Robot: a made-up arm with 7 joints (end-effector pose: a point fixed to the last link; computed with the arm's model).
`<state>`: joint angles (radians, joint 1 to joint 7).
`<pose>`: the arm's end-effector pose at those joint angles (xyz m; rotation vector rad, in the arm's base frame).
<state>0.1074 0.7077 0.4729 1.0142 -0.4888 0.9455 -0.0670</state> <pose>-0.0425 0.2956 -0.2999 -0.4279 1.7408 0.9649</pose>
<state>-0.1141 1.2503 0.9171 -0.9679 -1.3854 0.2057 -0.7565</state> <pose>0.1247 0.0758 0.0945 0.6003 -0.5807 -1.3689</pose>
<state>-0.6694 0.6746 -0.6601 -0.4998 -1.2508 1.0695 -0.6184</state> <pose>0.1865 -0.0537 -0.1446 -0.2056 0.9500 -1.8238</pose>
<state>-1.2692 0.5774 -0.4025 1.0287 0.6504 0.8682 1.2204</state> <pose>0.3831 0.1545 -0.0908 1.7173 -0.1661 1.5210</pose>
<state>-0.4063 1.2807 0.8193 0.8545 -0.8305 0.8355 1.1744</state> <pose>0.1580 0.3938 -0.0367 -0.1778 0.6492 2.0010</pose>
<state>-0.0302 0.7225 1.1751 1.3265 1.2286 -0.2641 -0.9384</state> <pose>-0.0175 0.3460 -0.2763 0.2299 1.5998 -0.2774</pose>
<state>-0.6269 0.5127 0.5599 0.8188 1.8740 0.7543 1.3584</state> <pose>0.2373 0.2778 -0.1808 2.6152 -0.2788 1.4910</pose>
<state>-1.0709 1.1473 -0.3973 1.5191 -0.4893 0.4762 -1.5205</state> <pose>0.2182 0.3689 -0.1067 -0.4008 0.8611 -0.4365</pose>
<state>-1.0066 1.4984 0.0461 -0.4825 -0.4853 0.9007 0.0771</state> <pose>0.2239 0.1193 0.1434 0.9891 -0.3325 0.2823</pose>
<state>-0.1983 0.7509 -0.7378 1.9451 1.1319 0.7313 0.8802</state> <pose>-0.0278 0.3576 -0.2102 -2.6530 -0.8901 0.5909</pose>
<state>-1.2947 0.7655 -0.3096 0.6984 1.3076 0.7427 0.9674</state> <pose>0.3705 0.1616 0.0370 1.9561 -0.7611 1.6471</pose>
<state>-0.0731 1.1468 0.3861 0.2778 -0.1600 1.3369 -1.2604</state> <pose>0.1432 0.3392 -0.1092 -0.3295 1.3452 -0.0710</pose>
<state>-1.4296 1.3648 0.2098 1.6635 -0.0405 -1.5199 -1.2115</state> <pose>0.1905 0.3281 0.0899 1.4289 -0.4527 -0.2794</pose>
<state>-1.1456 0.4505 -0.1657 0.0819 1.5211 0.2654 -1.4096</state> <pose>0.3369 0.0132 0.0522 1.7563 0.6102 -0.3081</pose>
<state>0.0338 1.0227 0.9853 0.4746 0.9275 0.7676 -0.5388</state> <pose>0.0552 0.4012 -0.0337 0.8896 1.3482 1.1478</pose>
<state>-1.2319 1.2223 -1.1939 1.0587 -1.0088 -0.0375 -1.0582</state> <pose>0.3200 0.2921 -0.0634 0.4169 0.6516 -0.6409</pose>
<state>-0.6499 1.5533 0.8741 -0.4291 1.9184 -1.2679 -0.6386</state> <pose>0.1506 0.1545 0.1677 -2.5387 -0.8635 -0.3455</pose>
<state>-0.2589 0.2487 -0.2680 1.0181 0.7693 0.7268 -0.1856</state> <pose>0.1040 0.1299 -0.3857 1.1791 1.6712 -0.2913</pose>
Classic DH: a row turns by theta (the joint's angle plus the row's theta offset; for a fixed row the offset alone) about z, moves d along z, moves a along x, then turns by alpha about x. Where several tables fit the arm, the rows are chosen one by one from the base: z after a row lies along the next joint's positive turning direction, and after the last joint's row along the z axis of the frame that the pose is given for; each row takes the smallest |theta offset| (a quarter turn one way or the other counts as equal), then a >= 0, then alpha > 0; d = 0 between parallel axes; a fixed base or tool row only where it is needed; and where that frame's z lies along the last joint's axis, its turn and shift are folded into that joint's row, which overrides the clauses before.
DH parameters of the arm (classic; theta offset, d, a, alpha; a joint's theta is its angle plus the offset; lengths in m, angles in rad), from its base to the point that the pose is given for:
base (fixed): -0.071 0 0 -1.3004
joint 1: -1.3111 0.0235 -0.0088 -1.5708
joint 2: 1.2915 0.0005 -0.006 1.5708
joint 3: 1.5708 -0.1947 0.0177 -1.5708
joint 4: 1.5708 0.002 0.0122 1.5708
joint 5: 0 0.156 0.0006 -1.5708
joint 6: -1.5708 0 0.0732 1.5708
joint 7: 0 0.0001 0 0

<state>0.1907 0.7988 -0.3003 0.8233 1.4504 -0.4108 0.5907</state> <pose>-0.0052 0.2449 -0.3343 1.7806 0.3614 -1.0776</pose>
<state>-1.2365 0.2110 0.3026 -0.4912 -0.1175 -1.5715 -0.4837</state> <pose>0.1368 0.0462 0.0705 0.6152 -2.9788 0.0042</pose>
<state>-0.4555 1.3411 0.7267 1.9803 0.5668 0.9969 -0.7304</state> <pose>-0.0418 0.3612 -0.1473 -0.7477 1.8776 0.9529</pose>
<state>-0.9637 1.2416 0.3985 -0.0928 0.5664 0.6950 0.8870</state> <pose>0.1981 0.2282 0.1746 0.9366 -0.9630 1.9885</pose>
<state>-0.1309 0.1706 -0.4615 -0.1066 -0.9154 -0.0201 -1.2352</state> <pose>0.1947 -0.0525 -0.2242 -0.8883 -0.2719 -1.5939</pose>
